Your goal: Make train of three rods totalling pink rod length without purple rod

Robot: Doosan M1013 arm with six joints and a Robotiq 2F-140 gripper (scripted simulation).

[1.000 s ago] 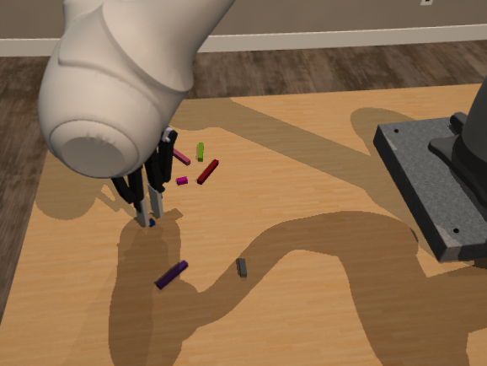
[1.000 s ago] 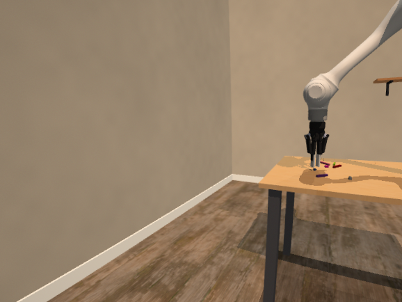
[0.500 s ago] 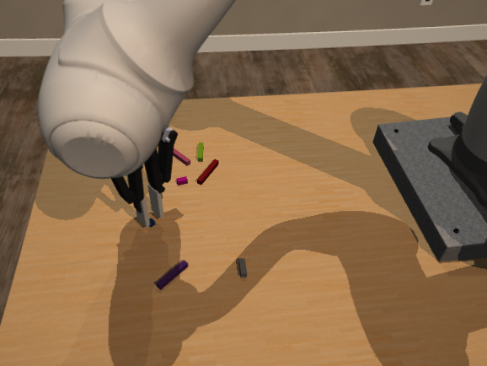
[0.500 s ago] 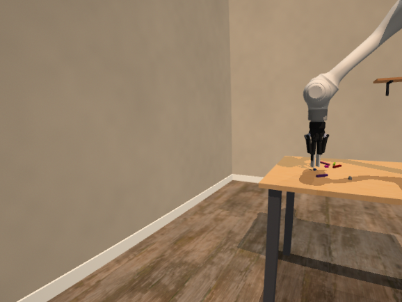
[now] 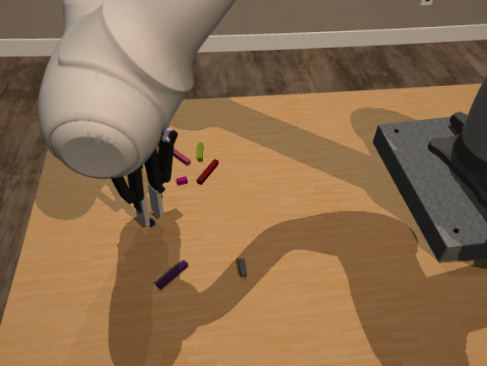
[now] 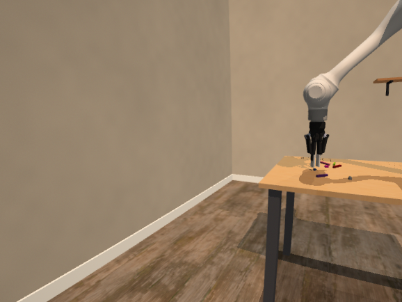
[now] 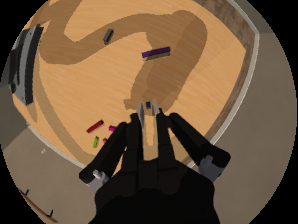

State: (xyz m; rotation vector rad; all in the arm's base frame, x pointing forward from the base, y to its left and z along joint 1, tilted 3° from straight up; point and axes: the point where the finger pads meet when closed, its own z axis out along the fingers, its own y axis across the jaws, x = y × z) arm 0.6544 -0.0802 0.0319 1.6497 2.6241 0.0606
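Now: the blue rod 5 cm below my hand. From my hand the other things lie so: magenta rod 9 cm to the right, 7 cm behind, 5 cm below; purple rod 12 cm to the left, 5 cm below, 1 cm behind; red rod 13 cm behind, 10 cm to the right, 5 cm below.
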